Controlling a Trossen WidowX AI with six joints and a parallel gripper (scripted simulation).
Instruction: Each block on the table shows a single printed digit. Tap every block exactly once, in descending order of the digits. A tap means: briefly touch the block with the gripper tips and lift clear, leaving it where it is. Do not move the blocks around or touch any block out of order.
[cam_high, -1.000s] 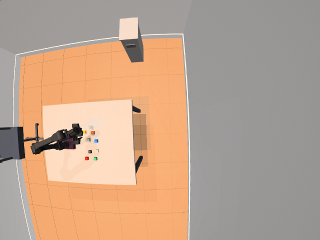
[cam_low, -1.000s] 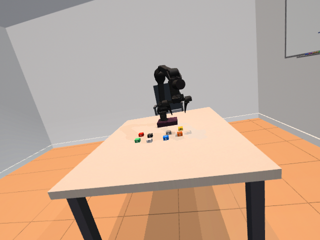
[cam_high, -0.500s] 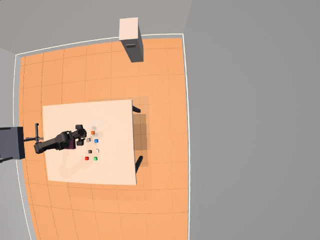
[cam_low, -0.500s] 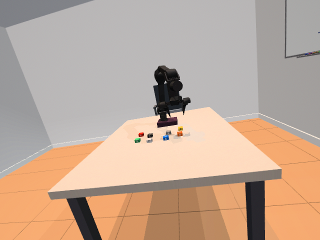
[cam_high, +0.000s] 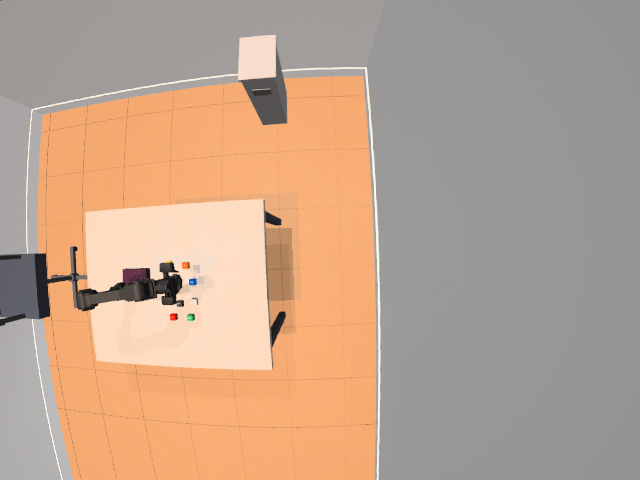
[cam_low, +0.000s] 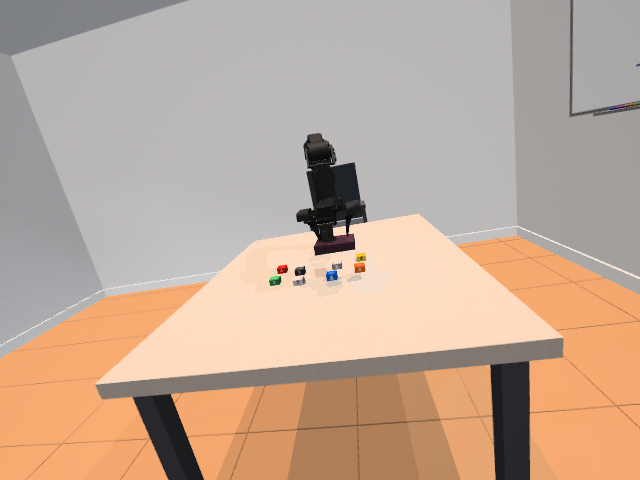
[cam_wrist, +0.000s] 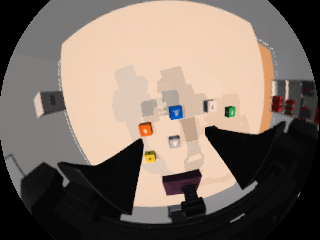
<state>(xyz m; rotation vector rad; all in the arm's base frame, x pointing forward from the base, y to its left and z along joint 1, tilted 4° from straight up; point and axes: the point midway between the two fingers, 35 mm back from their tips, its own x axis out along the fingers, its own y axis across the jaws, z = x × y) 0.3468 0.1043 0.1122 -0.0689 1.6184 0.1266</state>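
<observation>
The grey block is 11 cm below my gripper tip, 8 cm behind it and 3 cm to the right of it. Also, from my gripper tip: orange block (11 cm below, 6 cm to the left, 4 cm behind); then white block (13 cm to the right, 11 cm below, 2 cm ahead); then blue block (11 cm below, 3 cm to the right, 1 cm ahead).
</observation>
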